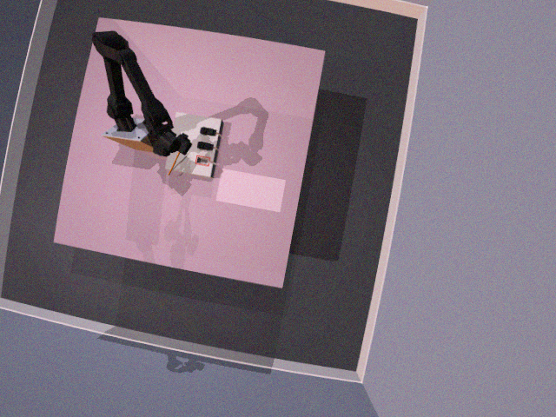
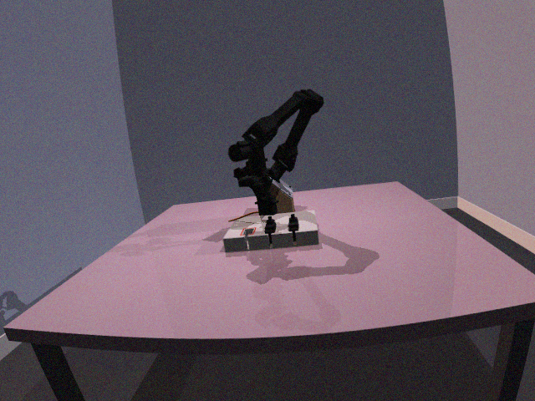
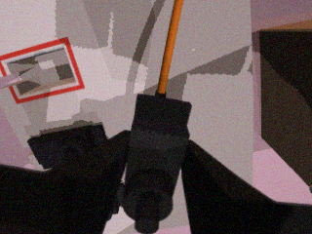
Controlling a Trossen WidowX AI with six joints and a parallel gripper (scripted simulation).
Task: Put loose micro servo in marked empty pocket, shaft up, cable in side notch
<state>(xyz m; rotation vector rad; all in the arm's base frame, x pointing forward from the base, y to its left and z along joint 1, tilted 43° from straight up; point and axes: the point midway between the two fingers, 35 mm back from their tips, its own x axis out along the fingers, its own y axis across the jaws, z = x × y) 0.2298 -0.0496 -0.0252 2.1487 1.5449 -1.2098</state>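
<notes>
Right now the white deck is 100 mm below my gripper tip, 30 mm to the left of it and 10 mm behind it.
</notes>
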